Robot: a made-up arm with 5 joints. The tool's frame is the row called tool.
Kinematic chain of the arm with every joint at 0, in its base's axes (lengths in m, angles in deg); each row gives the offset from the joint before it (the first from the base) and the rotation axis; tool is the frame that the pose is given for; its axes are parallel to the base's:
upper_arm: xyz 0 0 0.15 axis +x
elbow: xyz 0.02 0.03 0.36 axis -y
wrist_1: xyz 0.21 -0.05 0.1 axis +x
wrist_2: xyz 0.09 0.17 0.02 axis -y
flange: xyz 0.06 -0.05 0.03 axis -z
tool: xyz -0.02 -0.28 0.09
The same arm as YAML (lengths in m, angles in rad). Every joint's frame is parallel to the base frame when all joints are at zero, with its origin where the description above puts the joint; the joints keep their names.
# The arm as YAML. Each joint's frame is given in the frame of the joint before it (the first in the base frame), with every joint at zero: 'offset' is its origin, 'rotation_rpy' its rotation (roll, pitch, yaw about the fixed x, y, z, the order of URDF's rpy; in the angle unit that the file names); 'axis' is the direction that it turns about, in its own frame. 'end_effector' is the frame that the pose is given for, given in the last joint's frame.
length_unit: m
angle_unit: rad
chain:
  - id: upper_arm
    offset: [0.0, 0.0, 0.15]
    rotation_rpy: [0.0, 0.0, 0.0]
    axis: [1.0, 0.0, 0.0]
  - id: elbow
    offset: [0.02, 0.03, 0.36]
    rotation_rpy: [0.0, 0.0, 0.0]
    axis: [0.0, -1.0, 0.0]
  - id: wrist_1
    offset: [0.21, -0.05, 0.1]
    rotation_rpy: [0.0, 0.0, 0.0]
    axis: [1.0, 0.0, 0.0]
  - id: wrist_2
    offset: [0.09, 0.17, 0.02]
    rotation_rpy: [0.0, 0.0, 0.0]
    axis: [0.0, -1.0, 0.0]
  - id: flange
    offset: [0.06, -0.05, 0.03]
    rotation_rpy: [0.0, 0.0, 0.0]
    axis: [0.0, 0.0, -1.0]
end_effector:
  offset: [-0.02, -0.28, 0.09]
  rotation_rpy: [0.0, 0.0, 0.0]

